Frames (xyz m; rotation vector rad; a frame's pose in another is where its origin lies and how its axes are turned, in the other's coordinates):
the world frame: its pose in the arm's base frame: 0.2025 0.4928 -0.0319 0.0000 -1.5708 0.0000
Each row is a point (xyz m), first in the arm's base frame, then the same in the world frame.
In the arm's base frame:
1: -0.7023 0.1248 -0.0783
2: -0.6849 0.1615 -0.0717
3: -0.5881 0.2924 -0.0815
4: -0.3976 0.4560 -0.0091
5: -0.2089 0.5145 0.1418
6: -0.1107 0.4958 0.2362
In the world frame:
1: -0.0464 -0.3680 0.9048
2: -0.0398 -0.3313 0.8874
3: -0.0496 -0.2004 0.7906
4: 0.0228 -0.0368 0.6001
5: 0.1737 0.0217 0.4114
6: 0.2681 0.0030 0.3132

